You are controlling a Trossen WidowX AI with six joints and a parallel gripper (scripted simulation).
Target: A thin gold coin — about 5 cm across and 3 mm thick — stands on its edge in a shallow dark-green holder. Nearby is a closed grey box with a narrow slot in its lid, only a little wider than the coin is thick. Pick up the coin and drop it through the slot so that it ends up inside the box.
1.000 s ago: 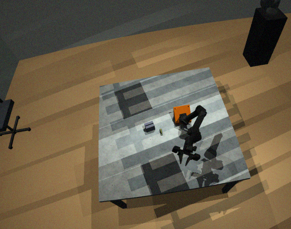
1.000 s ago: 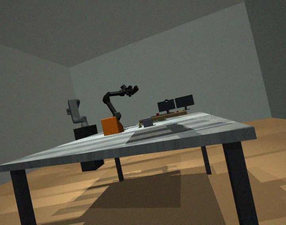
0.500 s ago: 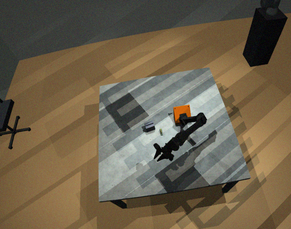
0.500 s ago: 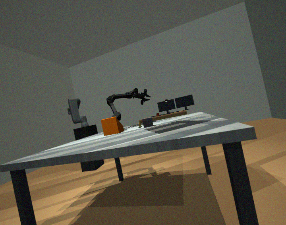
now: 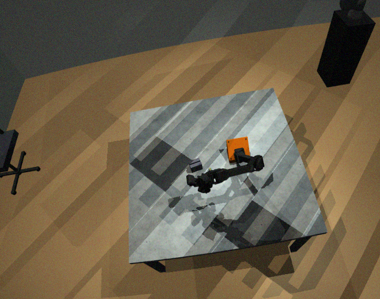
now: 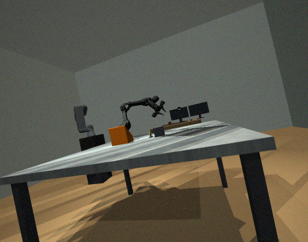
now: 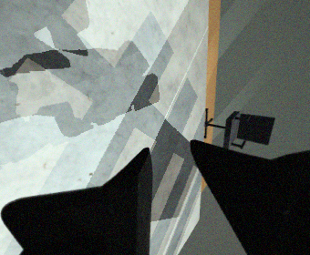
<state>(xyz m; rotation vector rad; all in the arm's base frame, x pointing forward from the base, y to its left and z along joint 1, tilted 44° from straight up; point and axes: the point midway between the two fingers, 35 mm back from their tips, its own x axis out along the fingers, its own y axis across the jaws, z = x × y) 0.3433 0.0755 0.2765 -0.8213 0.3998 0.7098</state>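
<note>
My gripper tip is now 17 cm to the left of the gold coin, 16 cm above it and 14 cm past it.
</note>
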